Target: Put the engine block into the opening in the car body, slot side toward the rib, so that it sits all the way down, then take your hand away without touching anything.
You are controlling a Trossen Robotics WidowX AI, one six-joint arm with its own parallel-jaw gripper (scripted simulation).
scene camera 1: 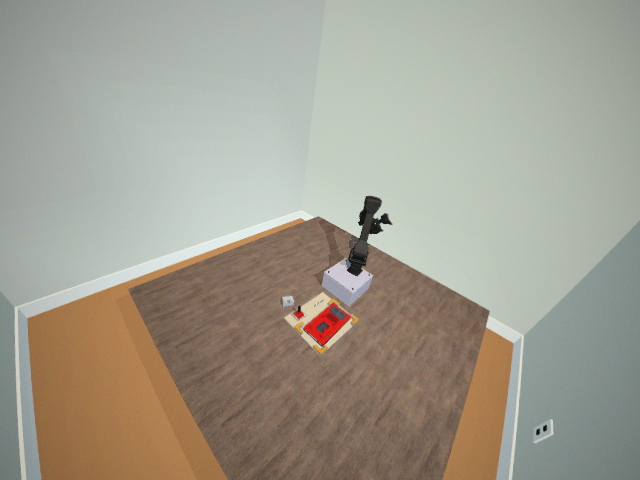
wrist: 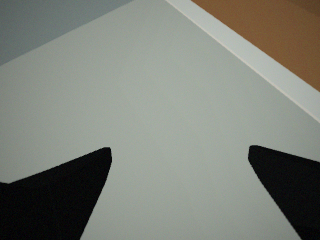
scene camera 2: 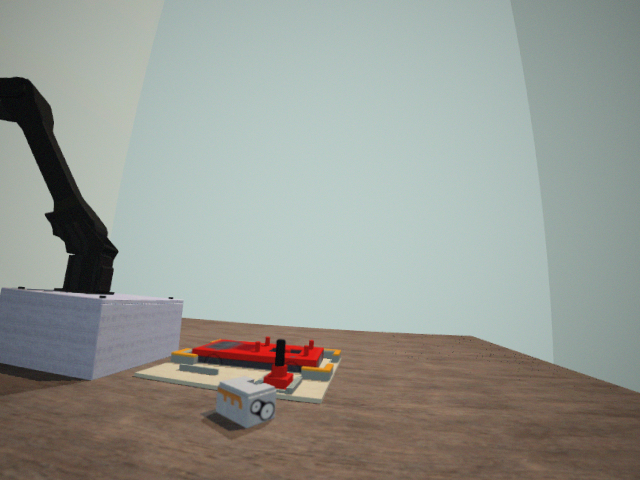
A red car body shows in scene camera 1 and in scene camera 2; in the wrist view it is out of frame. The same spot on the red car body: [scene camera 2: 257, 355] is [scene camera 1: 318, 315].
